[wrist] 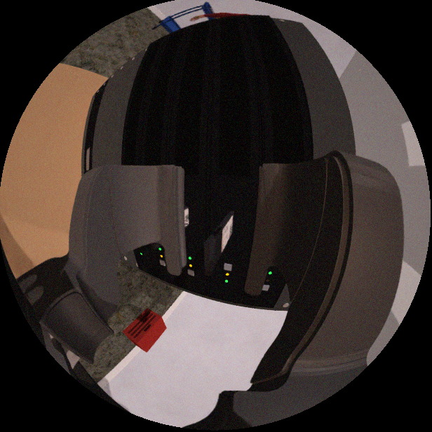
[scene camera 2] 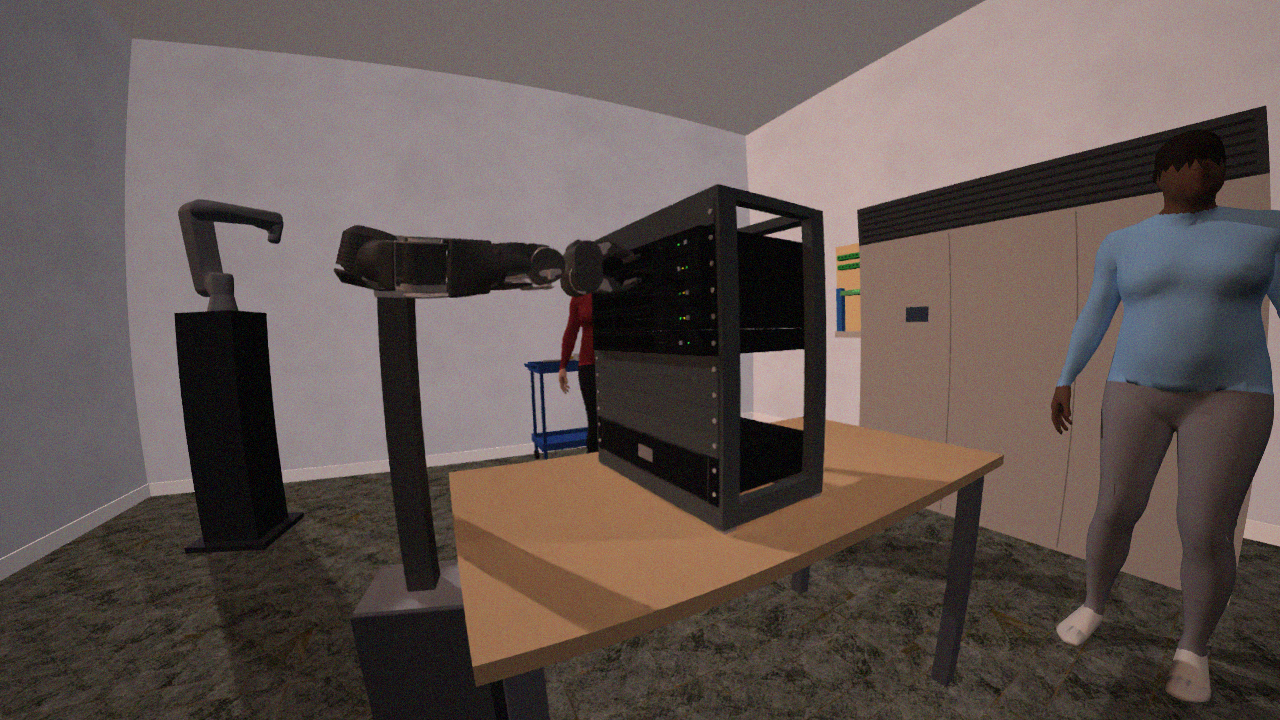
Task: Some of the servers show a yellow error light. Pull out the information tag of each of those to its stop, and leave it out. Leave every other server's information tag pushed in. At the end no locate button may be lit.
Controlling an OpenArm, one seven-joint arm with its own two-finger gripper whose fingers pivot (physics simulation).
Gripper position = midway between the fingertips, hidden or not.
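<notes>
Looking through scene camera 2, I see a rack (scene camera 2: 668,416), and my gripper (scene camera 2: 635,270) is there too. The wrist view gives me both again: my gripper (wrist: 218,226) and the rack (wrist: 220,97).
</notes>
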